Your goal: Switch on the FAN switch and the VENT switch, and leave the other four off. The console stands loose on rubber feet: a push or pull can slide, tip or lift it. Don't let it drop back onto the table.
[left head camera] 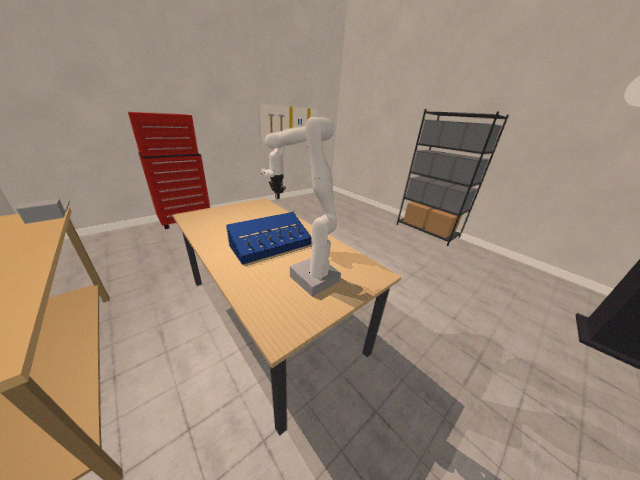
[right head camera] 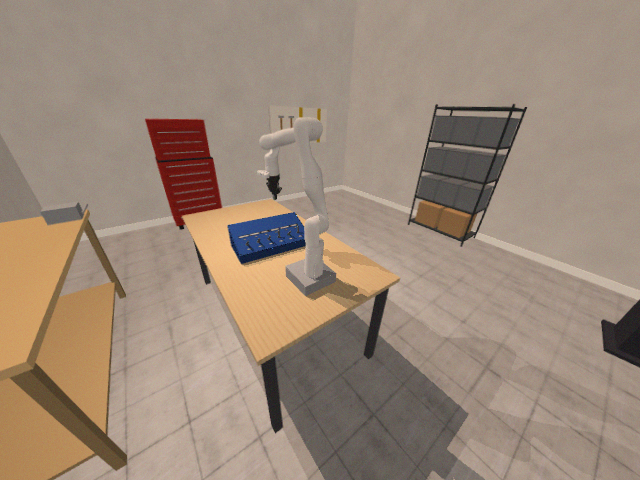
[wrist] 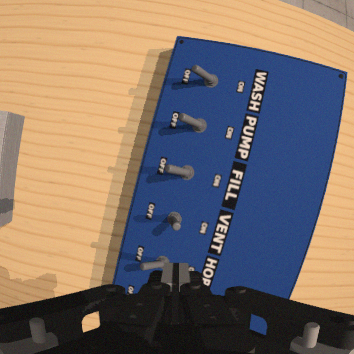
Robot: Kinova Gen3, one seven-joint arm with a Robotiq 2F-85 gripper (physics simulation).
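Pixels of known places: gripper, between the fingertips: (left head camera: pixel 277 198) (right head camera: pixel 275 199) (wrist: pixel 175 278); arm's base, origin of its link: (left head camera: pixel 317 272) (right head camera: pixel 312 272).
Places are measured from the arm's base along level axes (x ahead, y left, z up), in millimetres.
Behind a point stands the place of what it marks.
Observation:
The blue console (left head camera: pixel 258 225) @(x 569, y -4, z 71 mm) (right head camera: pixel 261 224) @(x 572, y -26, z 74 mm) (wrist: pixel 295 150) @(x 587, y 45, z 74 mm) sits on the table. In the wrist view the WASH lever (wrist: pixel 204 75) @(x 453, y 142, z 47 mm), PUMP lever (wrist: pixel 192 122) @(x 440, y 72, z 47 mm), FILL lever (wrist: pixel 178 171) @(x 425, y 2, z 50 mm) and the lever (wrist: pixel 154 263) @(x 400, y -134, z 47 mm) by the partly covered label "HOP" lean to OFF. The VENT lever (wrist: pixel 175 220) @(x 424, y -64, z 62 mm) leans away from OFF, to the ON side. The gripper hides the sixth lever and its label; part of its OFF mark shows. In the head views the far-right lever (left head camera: pixel 298 230) @(x 390, y -207, z 39 mm) (right head camera: pixel 297 229) @(x 395, y -205, z 46 mm) looks fairly upright, too small to be sure. My gripper (left head camera: pixel 278 196) @(x 405, y -45, z 295 mm) (right head camera: pixel 275 196) @(x 405, y -45, z 295 mm) (wrist: pixel 175 278) @(x 405, y -45, z 295 mm) is shut and empty, high above the console.
The arm's grey base block (left head camera: pixel 313 277) @(x -15, y 50, z 0 mm) (right head camera: pixel 309 277) @(x -25, y 45, z 3 mm) stands on the wooden table (left head camera: pixel 279 320) @(x -74, y 320, z -64 mm) (right head camera: pixel 268 320) @(x -74, y 330, z -65 mm), in front of the console's right part. A second wooden table (left head camera: pixel 25 268) (right head camera: pixel 31 268) is at the left. A red tool cabinet (left head camera: pixel 175 180) (right head camera: pixel 188 183) stands behind.

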